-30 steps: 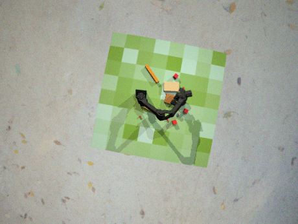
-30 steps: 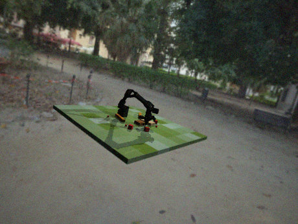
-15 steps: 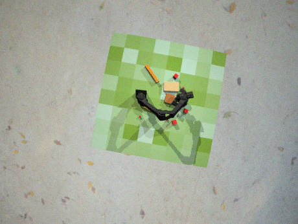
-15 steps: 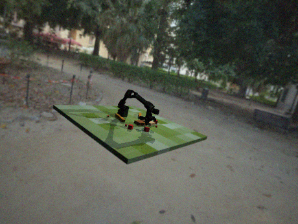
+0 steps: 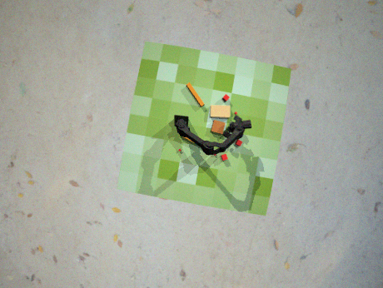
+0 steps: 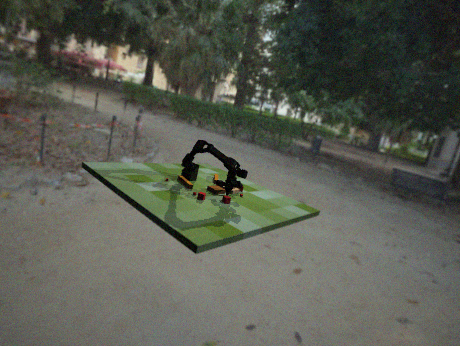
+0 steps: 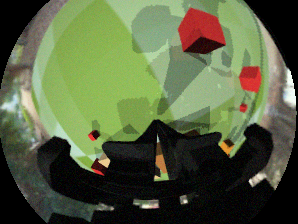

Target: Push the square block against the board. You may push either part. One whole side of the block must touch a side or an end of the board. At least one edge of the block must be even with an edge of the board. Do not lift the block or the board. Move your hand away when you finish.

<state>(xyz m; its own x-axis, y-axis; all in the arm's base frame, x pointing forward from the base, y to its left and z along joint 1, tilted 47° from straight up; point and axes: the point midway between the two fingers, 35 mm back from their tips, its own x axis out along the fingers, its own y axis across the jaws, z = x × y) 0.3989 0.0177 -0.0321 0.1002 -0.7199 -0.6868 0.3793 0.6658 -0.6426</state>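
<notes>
The brown square block is 100 mm behind my gripper tip, 10 mm to the right of it and 10 mm above it. Also, from my gripper tip: tan board: 110 mm behind, 120 mm to the left, 10 mm above.
</notes>
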